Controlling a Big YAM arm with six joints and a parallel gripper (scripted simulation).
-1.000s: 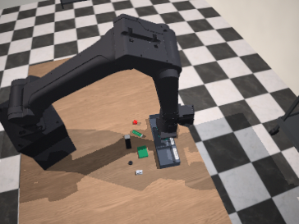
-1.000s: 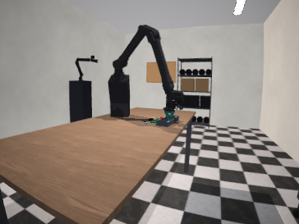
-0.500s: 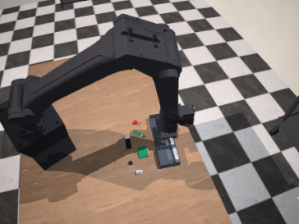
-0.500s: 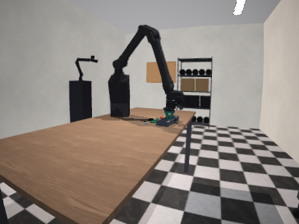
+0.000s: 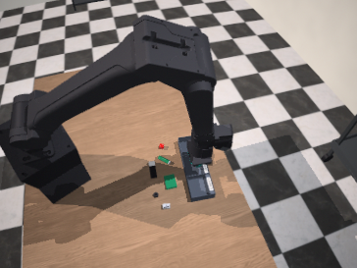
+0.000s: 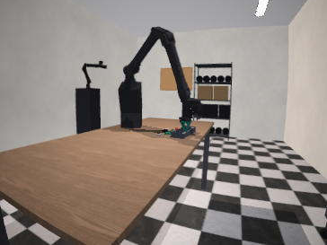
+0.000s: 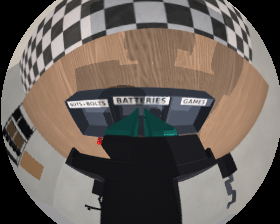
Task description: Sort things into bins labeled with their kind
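Right now my hand is 10 mm past the bin row and 10 mm above it. The rest, counted from my hand: green battery 100 mm behind, 80 mm to the left, 20 mm below; flat green square 120 mm behind, 20 mm below, 10 mm to the right; red die 140 mm to the left, 80 mm behind, 20 mm below.
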